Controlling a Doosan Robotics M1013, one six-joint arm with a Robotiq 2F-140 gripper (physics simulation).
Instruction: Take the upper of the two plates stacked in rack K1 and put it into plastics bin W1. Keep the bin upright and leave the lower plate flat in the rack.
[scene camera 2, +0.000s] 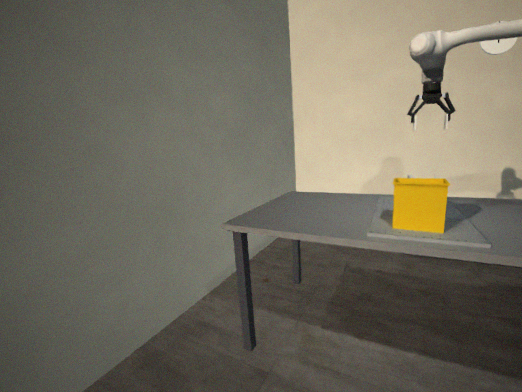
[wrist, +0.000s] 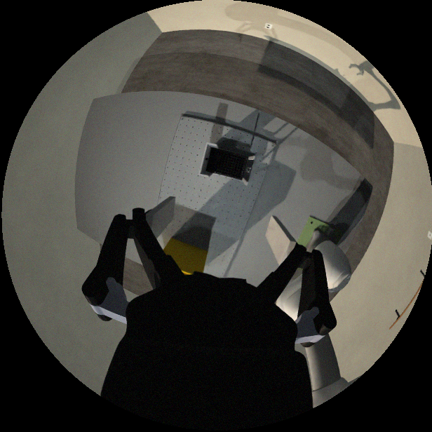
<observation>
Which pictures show the black gridded plate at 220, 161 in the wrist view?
The wrist view only.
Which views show the yellow bin W1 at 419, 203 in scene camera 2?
Scene camera 2 and the wrist view: all of them.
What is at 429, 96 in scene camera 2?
My gripper.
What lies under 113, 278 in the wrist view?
My gripper.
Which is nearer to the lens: the black gridded plate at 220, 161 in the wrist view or the yellow bin W1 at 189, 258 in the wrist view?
The black gridded plate.
</observation>
